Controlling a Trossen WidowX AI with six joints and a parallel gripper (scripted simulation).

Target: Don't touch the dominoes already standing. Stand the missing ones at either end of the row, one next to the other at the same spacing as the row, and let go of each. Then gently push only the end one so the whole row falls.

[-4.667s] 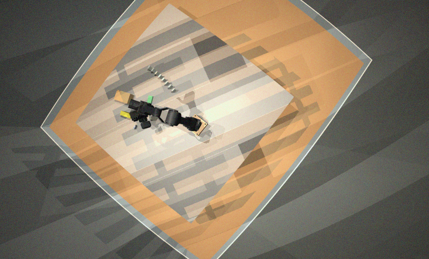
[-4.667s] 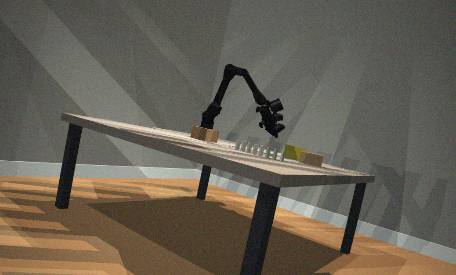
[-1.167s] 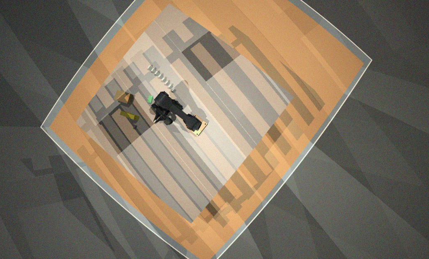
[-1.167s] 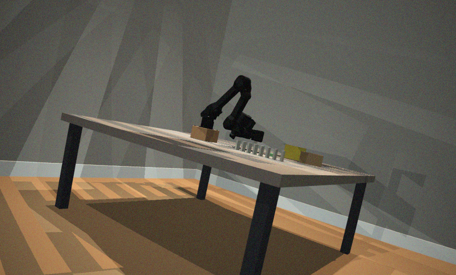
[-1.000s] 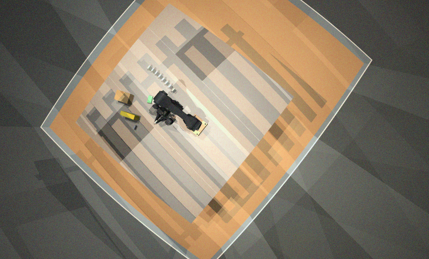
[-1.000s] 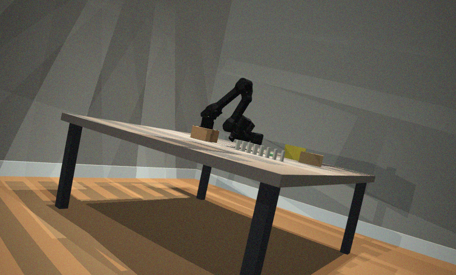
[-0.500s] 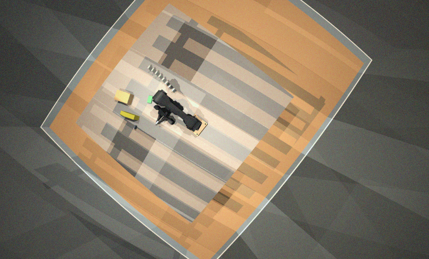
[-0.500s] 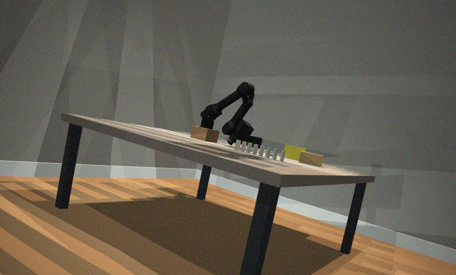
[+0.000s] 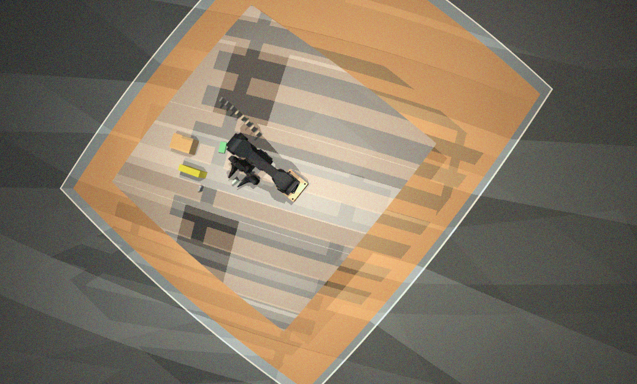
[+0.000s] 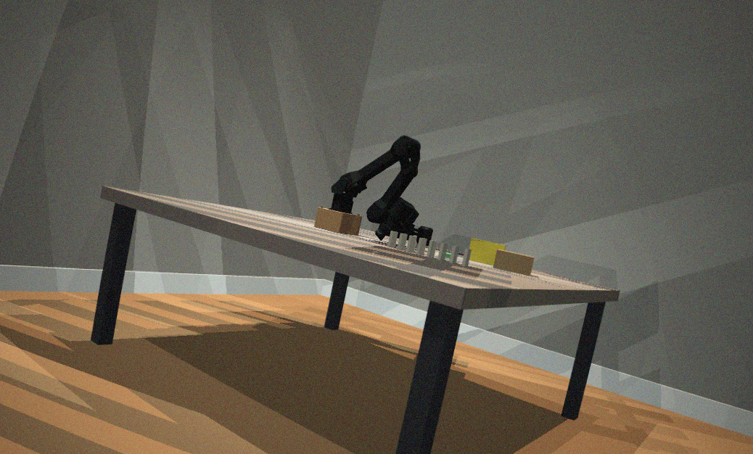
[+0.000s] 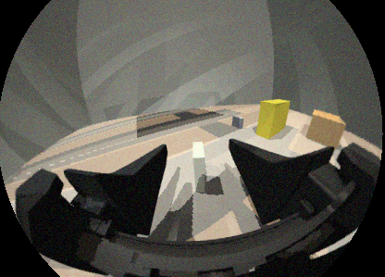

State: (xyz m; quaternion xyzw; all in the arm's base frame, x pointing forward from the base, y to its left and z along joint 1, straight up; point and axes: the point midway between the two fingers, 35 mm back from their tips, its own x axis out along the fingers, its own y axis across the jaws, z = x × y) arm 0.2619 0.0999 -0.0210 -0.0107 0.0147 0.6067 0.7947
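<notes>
My gripper tip is now 160 mm short of the small dark piece, 120 mm to the right of it and 30 mm above it. From my gripper tip the other things lie so: yellow block (230 mm ahead, 60 mm to the left, 10 mm below); then brown box (350 mm ahead, 40 mm to the right, 20 mm below); then green block (160 mm ahead, 130 mm to the right, 40 mm below).
</notes>
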